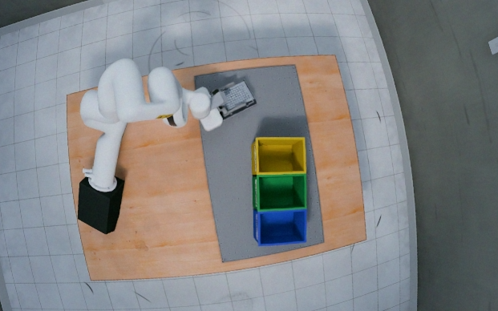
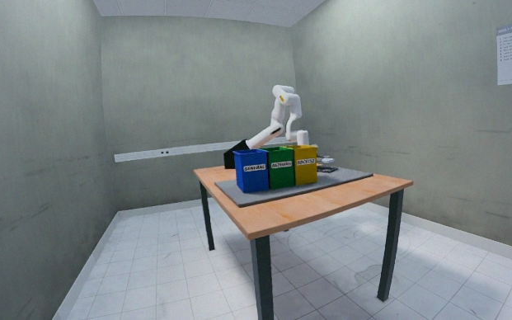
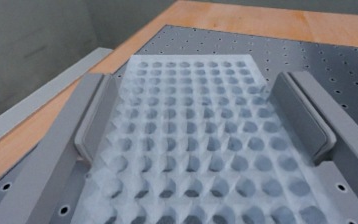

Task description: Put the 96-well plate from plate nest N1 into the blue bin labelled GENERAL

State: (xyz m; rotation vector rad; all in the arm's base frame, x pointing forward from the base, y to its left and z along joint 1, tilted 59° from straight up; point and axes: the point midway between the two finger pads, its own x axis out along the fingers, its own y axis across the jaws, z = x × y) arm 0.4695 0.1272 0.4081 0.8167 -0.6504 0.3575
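My hand is 70 mm above the black plate nest N1. Round my hand: green bin (350 mm to the right, 210 mm ahead, 20 mm above); clear 96-well plate (10 mm below); yellow bin (220 mm to the right, 190 mm ahead, 20 mm above).
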